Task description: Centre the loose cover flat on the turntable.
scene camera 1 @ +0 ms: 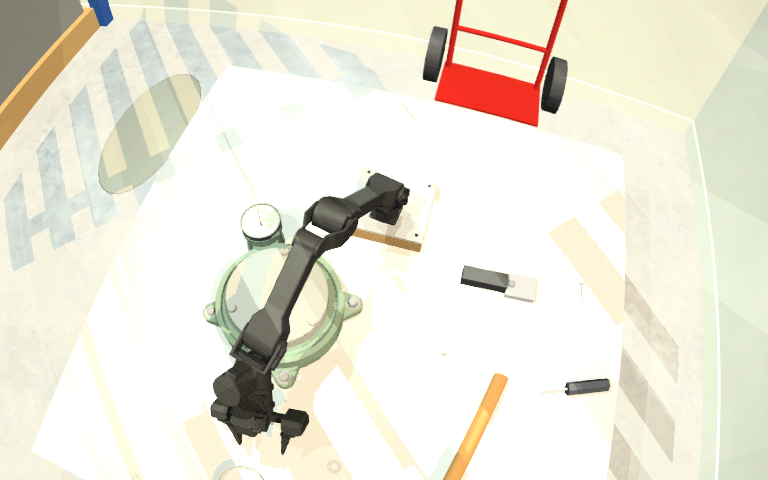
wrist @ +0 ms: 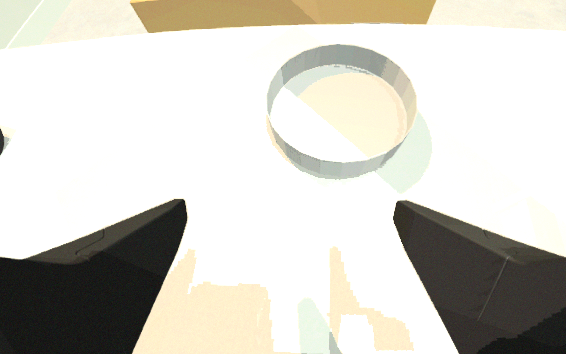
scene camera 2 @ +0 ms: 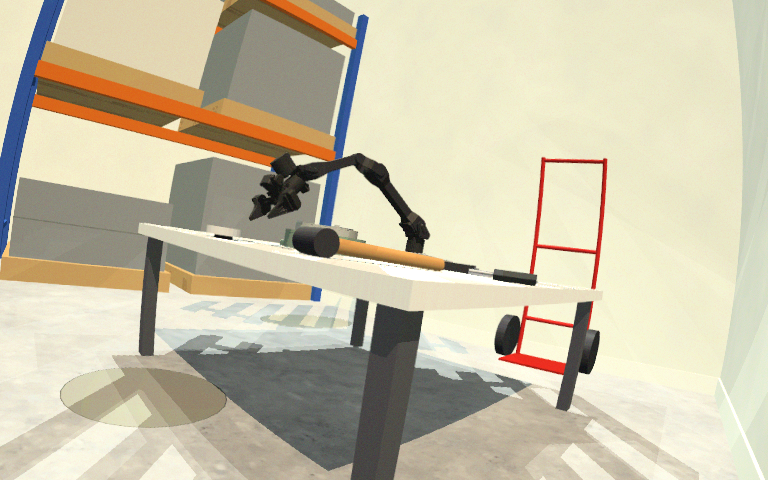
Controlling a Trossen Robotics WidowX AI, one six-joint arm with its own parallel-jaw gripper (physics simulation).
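Frame: origin at the arm's base, x ahead, y left, z up, level; centimetres.
Where they show: gripper, between the fingertips: (scene camera 1: 261, 449) (wrist: 291, 209) (scene camera 2: 258, 218); arm's base, origin of its link: (scene camera 1: 386, 211).
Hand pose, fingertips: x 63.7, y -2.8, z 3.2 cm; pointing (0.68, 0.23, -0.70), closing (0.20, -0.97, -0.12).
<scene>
Each offset is from my fingertips to the top centre of the thing. "pt": to the spot under its first point.
The loose cover @[dx +9.9, dy -1.4, dz -4.1 cm] (scene camera 1: 240, 467) (scene camera 2: 223, 230) (wrist: 345, 55) is a shallow, round, pale dish. It lies on the table with its hollow side up, partly cut off at the bottom edge of scene camera 1. The turntable @[pt dx -36.9, dy -3.0, dz +1.6 cm] (scene camera 1: 317, 288) is a round, pale top in a green ring housing with bolted lugs, partly hidden by the arm. My gripper (scene camera 1: 261, 447) (scene camera 2: 260, 217) (wrist: 291, 209) is open and empty, raised above the table. In the wrist view the cover shows beyond the fingertips, a little right of their middle.
A dial gauge @[pt dx -46.6, dy -21.3, dz +3.0 cm] (scene camera 1: 261, 221) stands beside the green housing. On the table (scene camera 2: 419, 294) lie a mallet @[dx -14.4, dy +38.3, dz -1.1 cm] (scene camera 1: 475, 430) (scene camera 2: 316, 241), a screwdriver @[dx -37.3, dy +58.9, dz -4.4 cm] (scene camera 1: 587, 386), a black-and-grey tool @[dx -57.1, dy +33.7, dz -4.3 cm] (scene camera 1: 485, 278) and a small washer @[dx -3.2, dy +14.0, dz -7.0 cm] (scene camera 1: 334, 466). A red hand truck (scene camera 1: 487, 93) (scene camera 2: 566, 249) stands behind the table.
</scene>
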